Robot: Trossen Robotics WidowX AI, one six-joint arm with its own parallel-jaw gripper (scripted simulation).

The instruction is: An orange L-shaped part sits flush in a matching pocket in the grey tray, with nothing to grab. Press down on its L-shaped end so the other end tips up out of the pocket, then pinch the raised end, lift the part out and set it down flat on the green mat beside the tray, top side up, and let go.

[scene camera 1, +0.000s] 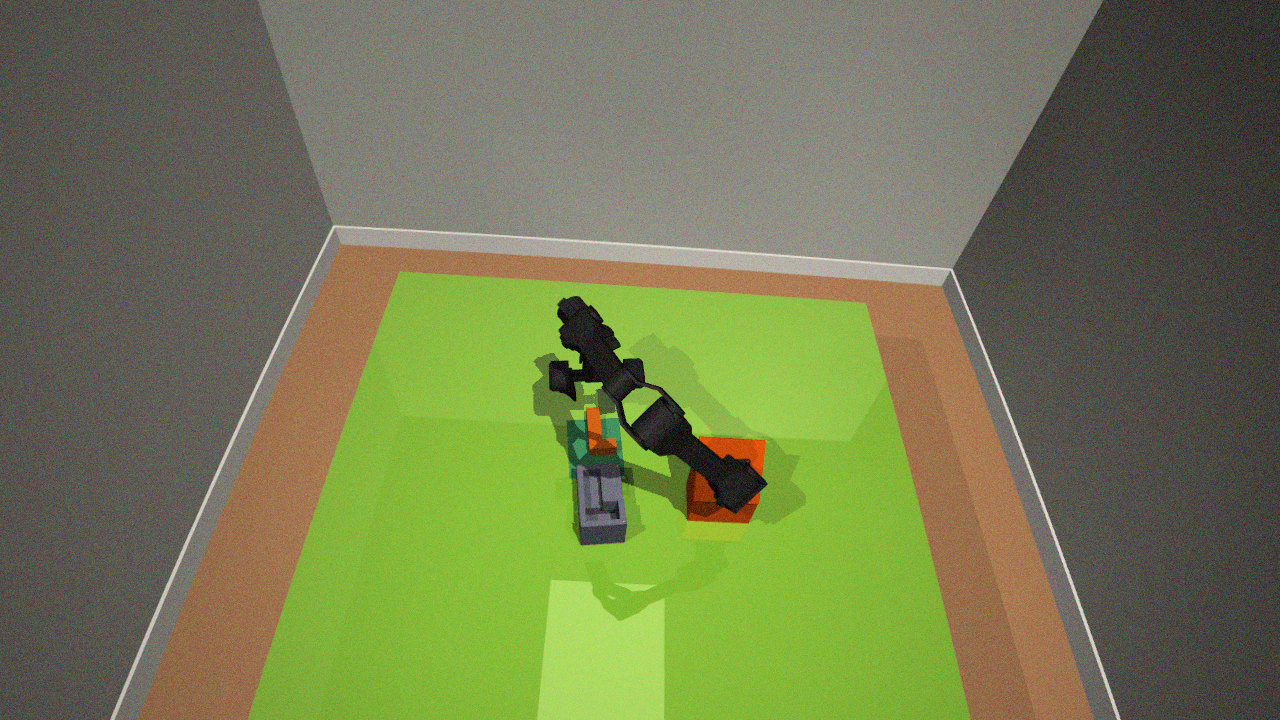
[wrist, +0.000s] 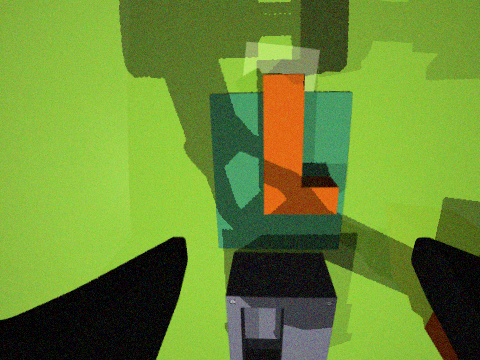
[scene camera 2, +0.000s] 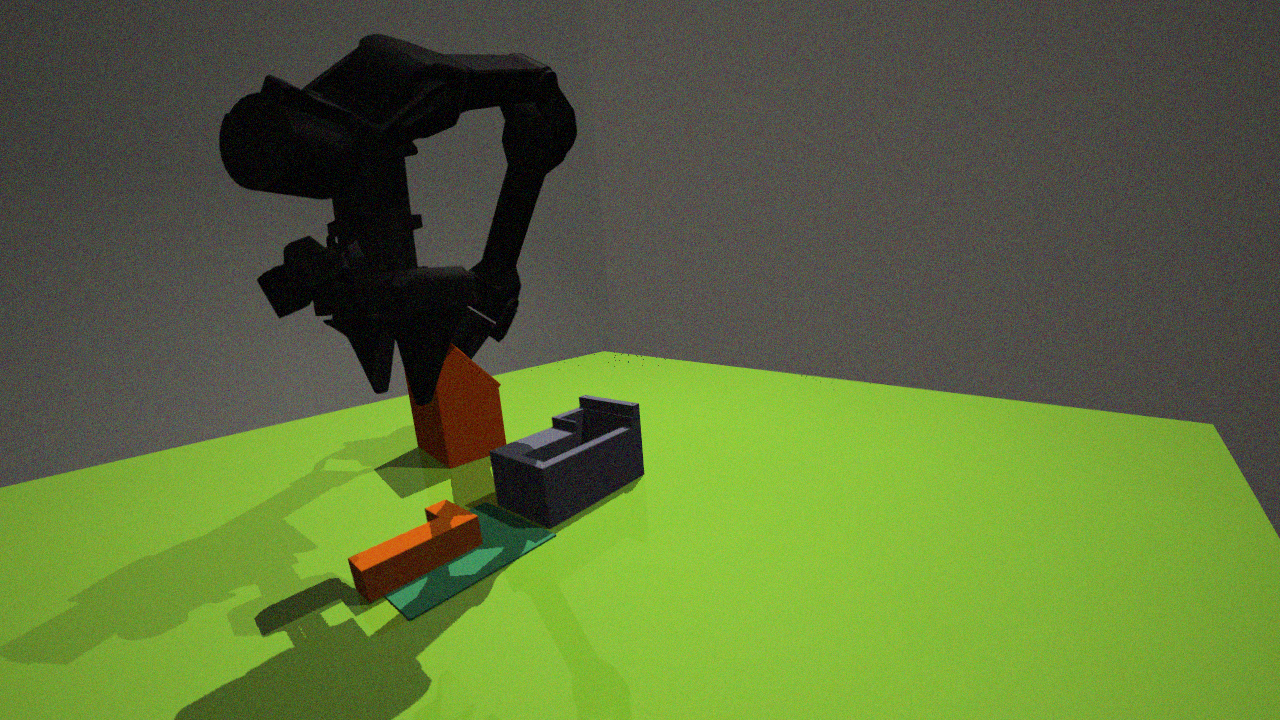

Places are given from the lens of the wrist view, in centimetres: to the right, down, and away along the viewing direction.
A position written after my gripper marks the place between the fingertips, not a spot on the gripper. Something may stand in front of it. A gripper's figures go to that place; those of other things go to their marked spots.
my gripper [wrist: 300, 250]: 2, 2, 9
orange L-shaped part [wrist: 286, 190]: 4, 1, 22
mat [wrist: 237, 118]: 0, -6, 23
